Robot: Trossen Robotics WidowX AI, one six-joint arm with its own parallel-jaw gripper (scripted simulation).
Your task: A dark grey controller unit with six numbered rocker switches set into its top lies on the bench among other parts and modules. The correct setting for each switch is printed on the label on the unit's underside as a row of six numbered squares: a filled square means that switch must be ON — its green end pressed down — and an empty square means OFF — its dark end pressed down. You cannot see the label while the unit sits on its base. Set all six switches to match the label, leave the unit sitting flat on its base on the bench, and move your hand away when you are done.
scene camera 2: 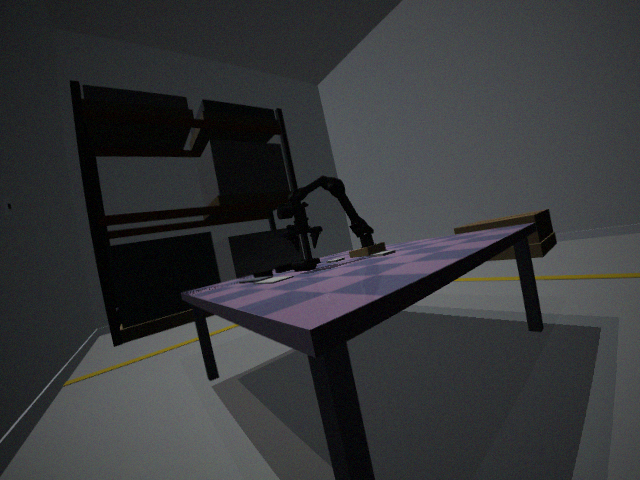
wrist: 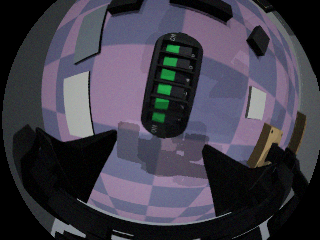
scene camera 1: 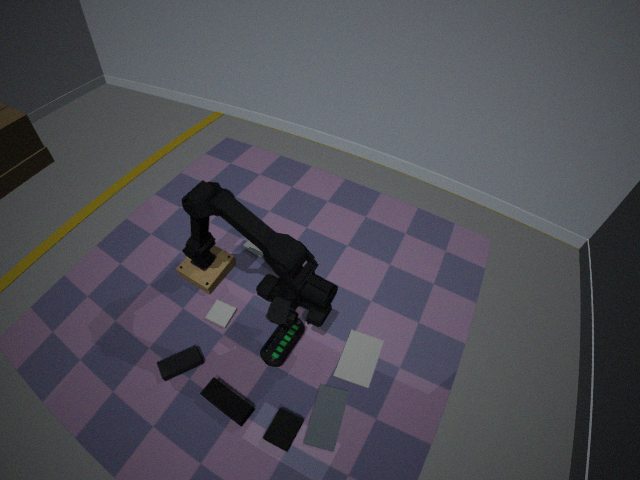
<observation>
My gripper (scene camera 1: 294,315) is open and holds nothing. Also in view: a grey plate (scene camera 1: 323,429).
The grey plate shows as well in the wrist view (wrist: 88,44). My gripper also shows in the wrist view (wrist: 161,142).
</observation>
